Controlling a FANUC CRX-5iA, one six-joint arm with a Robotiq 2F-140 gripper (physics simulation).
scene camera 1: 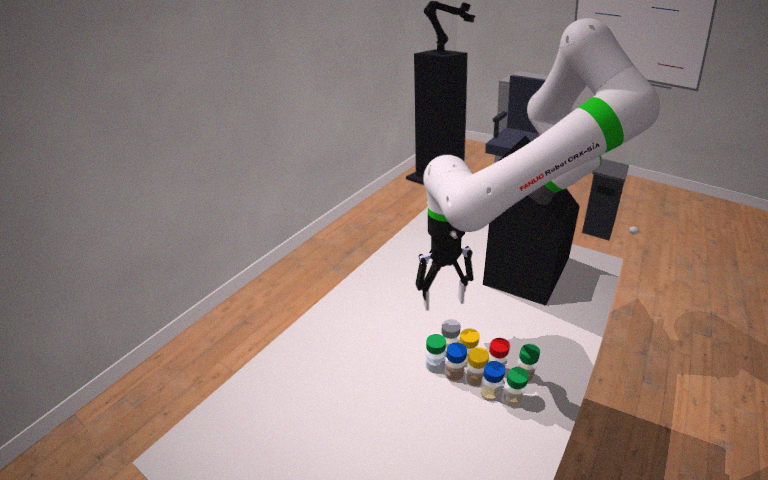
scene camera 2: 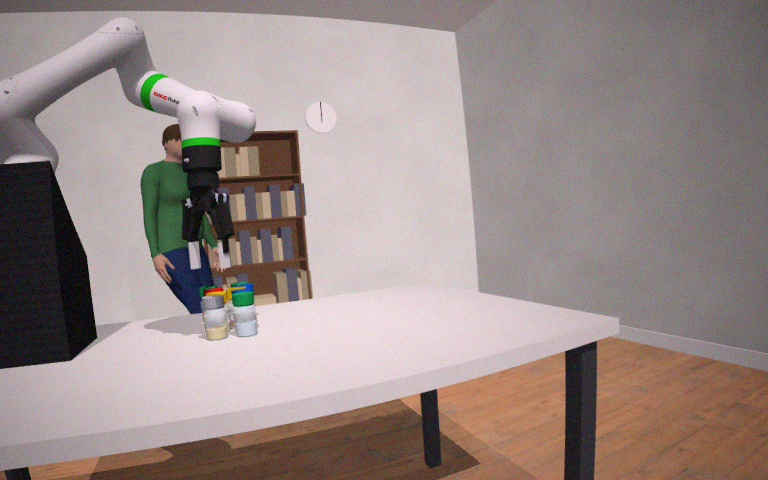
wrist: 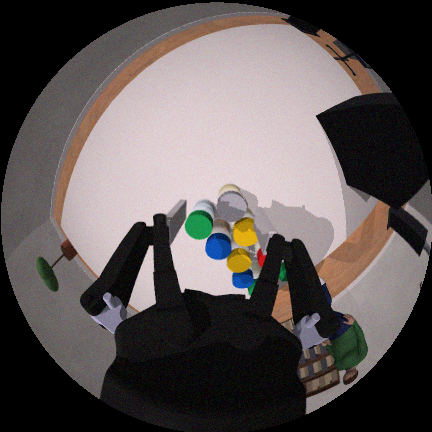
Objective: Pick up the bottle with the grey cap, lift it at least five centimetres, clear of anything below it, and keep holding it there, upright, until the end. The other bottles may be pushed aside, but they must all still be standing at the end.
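Seen in the pictures: gripper, fingertip midpoint: (scene camera 1: 443, 304) (scene camera 2: 210, 268) (wrist: 220, 212); arm's base at its link origin: (scene camera 2: 14, 210).
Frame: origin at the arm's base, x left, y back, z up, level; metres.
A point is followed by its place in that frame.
The bottle with the grey cap (scene camera 1: 450, 328) @[x 0.014, y -0.486, z -0.254 m] (scene camera 2: 214, 316) @[x -0.018, y -0.478, z -0.299 m] (wrist: 232, 205) @[x 0.006, y -0.471, z -0.254 m] stands upright on the table at the end of a group of bottles. Next to it stand a green-capped bottle (scene camera 1: 435, 352) @[x 0.026, y -0.571, z -0.272 m] (scene camera 2: 244, 313) @[x -0.016, y -0.551, z -0.299 m] (wrist: 199, 225) @[x 0.010, y -0.544, z -0.254 m] and a yellow-capped bottle (scene camera 1: 469, 337) @[x 0.076, y -0.483, z -0.254 m] (wrist: 245, 232) @[x 0.066, y -0.474, z -0.254 m]. A blue-capped bottle (scene camera 1: 455, 360) @[x 0.088, y -0.565, z -0.267 m] (wrist: 218, 246) @[x 0.069, y -0.536, z -0.254 m] is close by. My gripper (scene camera 1: 444, 305) @[x -0.017, y -0.481, z -0.183 m] (scene camera 2: 209, 263) @[x -0.017, y -0.481, z -0.183 m] (wrist: 220, 212) @[x -0.017, y -0.481, z -0.183 m] points down, partly open and empty, its fingertips above the cap level of the bottles. In the wrist view its right finger covers part of the red-capped and green-capped bottles.
Another yellow-capped bottle (scene camera 1: 476, 365) @[x 0.142, y -0.546, z -0.268 m] (wrist: 239, 260) @[x 0.124, y -0.515, z -0.254 m], a red-capped one (scene camera 1: 498, 348) @[x 0.162, y -0.470, z -0.254 m], a blue-capped one (scene camera 1: 493, 379) @[x 0.204, y -0.562, z -0.265 m] (wrist: 243, 279) @[x 0.186, y -0.533, z -0.254 m] and two green-capped ones (scene camera 1: 515, 386) @[x 0.260, y -0.546, z -0.269 m] (scene camera 1: 528, 355) @[x 0.241, y -0.445, z -0.254 m] stand on the white table (scene camera 1: 317, 407) @[x -0.136, y -0.868, z -0.359 m] (scene camera 2: 407, 350) @[x -0.291, y -0.871, z -0.359 m] (wrist: 140, 115) @[x -0.308, y -0.560, z -0.359 m]. The black robot pedestal (scene camera 1: 523, 249) @[x 0.044, y -0.125, z -0.167 m] (scene camera 2: 39, 266) @[x -0.088, y -0.102, z -0.139 m] (wrist: 375, 145) @[x 0.005, y -0.130, z -0.175 m] is beyond them.
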